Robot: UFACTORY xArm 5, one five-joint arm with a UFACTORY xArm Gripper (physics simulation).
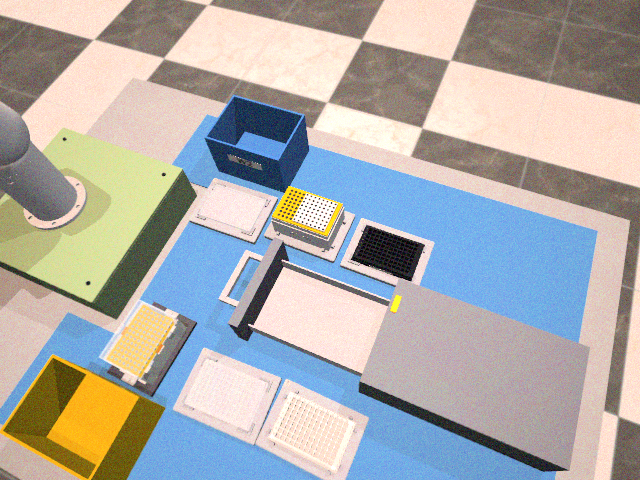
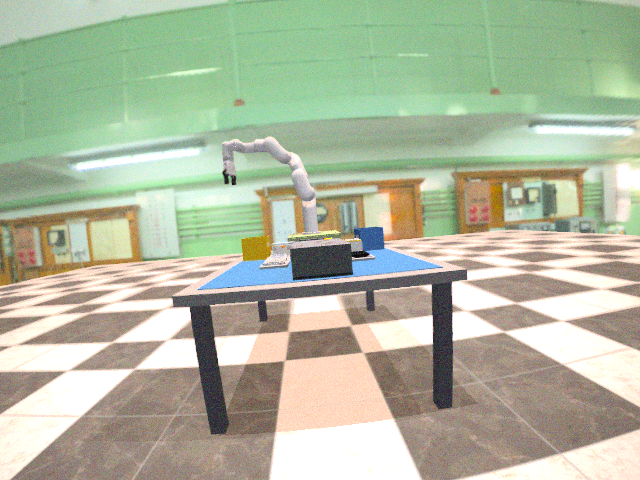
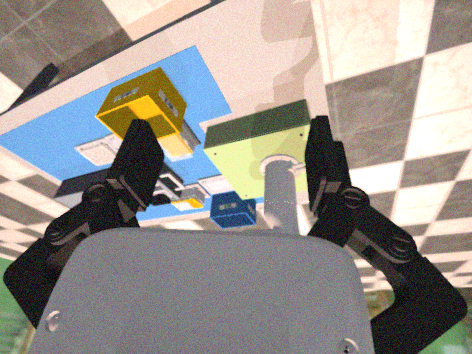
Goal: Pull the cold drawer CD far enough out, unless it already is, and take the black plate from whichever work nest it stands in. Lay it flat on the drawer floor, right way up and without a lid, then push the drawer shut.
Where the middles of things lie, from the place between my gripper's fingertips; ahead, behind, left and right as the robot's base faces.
Right now my hand is 670 mm short of the yellow-topped tip rack (image 1: 304,216), 640 mm to the right of it and 440 mm above it. Also, from my hand: black plate (image 1: 395,255) 850 mm ahead, 610 mm to the left, 470 mm below.
